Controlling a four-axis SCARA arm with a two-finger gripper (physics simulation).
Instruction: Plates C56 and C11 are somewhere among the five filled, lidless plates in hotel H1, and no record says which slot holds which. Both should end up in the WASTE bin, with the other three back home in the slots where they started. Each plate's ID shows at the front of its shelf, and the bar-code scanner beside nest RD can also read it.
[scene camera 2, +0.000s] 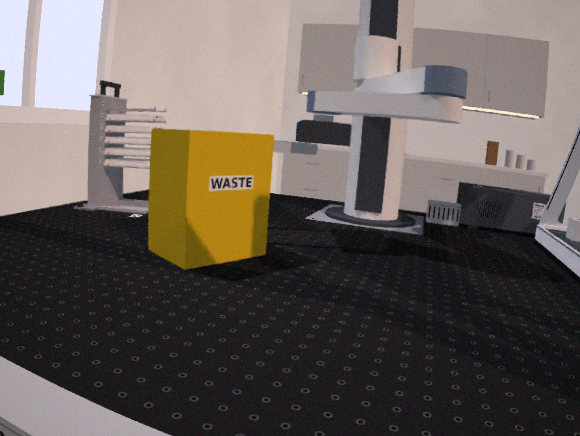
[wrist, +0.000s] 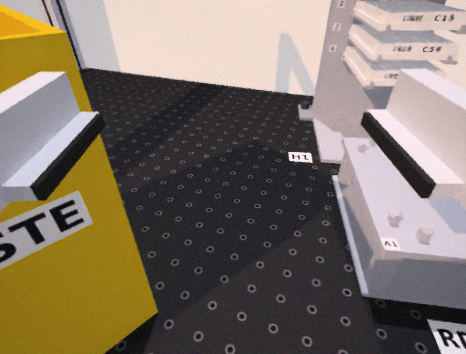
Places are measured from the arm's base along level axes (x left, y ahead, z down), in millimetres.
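Pixels of known places: gripper, between the fingertips: (wrist: 232, 98); arm's base, origin of its link: (scene camera 2: 369, 221).
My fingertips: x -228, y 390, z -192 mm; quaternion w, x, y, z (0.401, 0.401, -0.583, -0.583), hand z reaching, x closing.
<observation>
Ahead of a thing's pixels: the offset from my fingertips to its middle. "spot": to the spot under its first point.
Hotel H1 {dz +21, dx -361, dy -70 mm} (scene camera 2: 105, 160) (wrist: 334, 95) stands behind the bin in the scene view and at upper right in the wrist view. In the wrist view, plate C56 {dz +37, dx -331, dy -87 mm} (wrist: 407, 48) lies in its second slot from the bottom. The plate above (wrist: 407, 18) reads like C13 or C15. The lowest plate {dz +65, dx -331, dy -87 mm} (wrist: 372, 74) has its ID mostly covered by the right finger. C11 cannot be read. The yellow WASTE bin {dz +79, dx +28, dy +159 mm} (scene camera 2: 227, 215) (wrist: 75, 285) is upright. My gripper (wrist: 232, 98) is partly open, empty, its fingers spanning the gap between bin and nest RD {spot: dz +174, dx -97, dy -138 mm} (wrist: 425, 275); its fingertips are hidden in the scene view.
The arm column (scene camera 2: 375, 165) stands right of the bin in the scene view. Nest RD, with locating pins on top, stands in front of the hotel in the wrist view. A dark grey device {spot: dz +117, dx +590, dy -424 mm} (scene camera 2: 500, 210) stands at the back right. No scanner shows.
</observation>
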